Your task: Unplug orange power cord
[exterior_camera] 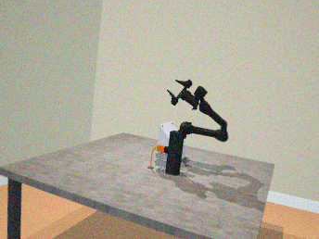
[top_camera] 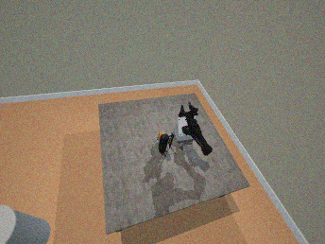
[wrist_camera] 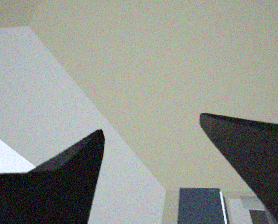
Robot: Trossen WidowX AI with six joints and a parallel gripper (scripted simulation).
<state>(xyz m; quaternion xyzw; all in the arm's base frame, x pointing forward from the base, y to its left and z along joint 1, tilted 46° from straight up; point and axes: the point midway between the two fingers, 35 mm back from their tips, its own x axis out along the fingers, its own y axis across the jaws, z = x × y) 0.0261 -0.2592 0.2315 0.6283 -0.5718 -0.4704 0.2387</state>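
The orange plug lies 200 mm ahead of my gripper tip, 60 mm to the left of it and 360 mm below it.
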